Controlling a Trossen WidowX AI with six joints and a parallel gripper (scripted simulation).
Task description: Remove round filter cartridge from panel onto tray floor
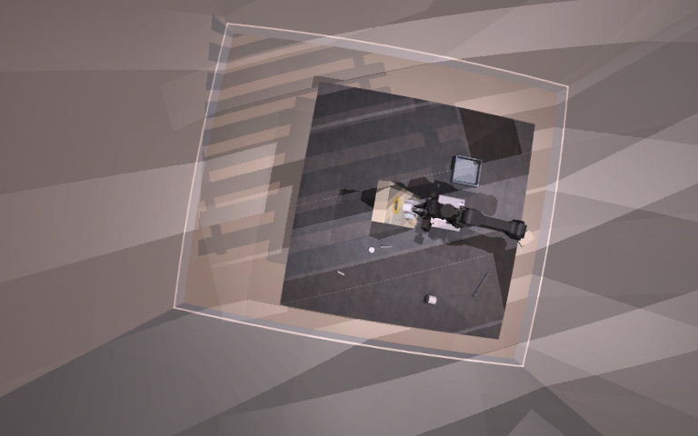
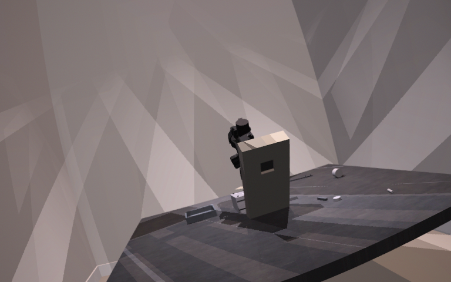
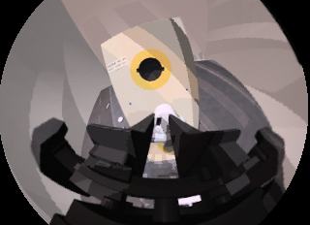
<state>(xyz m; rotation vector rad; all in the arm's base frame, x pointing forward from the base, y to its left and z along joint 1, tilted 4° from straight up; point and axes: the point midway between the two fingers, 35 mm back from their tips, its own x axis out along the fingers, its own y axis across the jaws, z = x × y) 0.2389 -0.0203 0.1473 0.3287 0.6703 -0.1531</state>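
The round filter cartridge is 1 cm ahead of my gripper tip and 3 cm below it. Round my gripper tip: beige service panel: 5 cm ahead, 5 cm below; grey tray: 33 cm behind, 26 cm to the right, 20 cm below; white cube: 22 cm behind, 48 cm to the left, 19 cm below.
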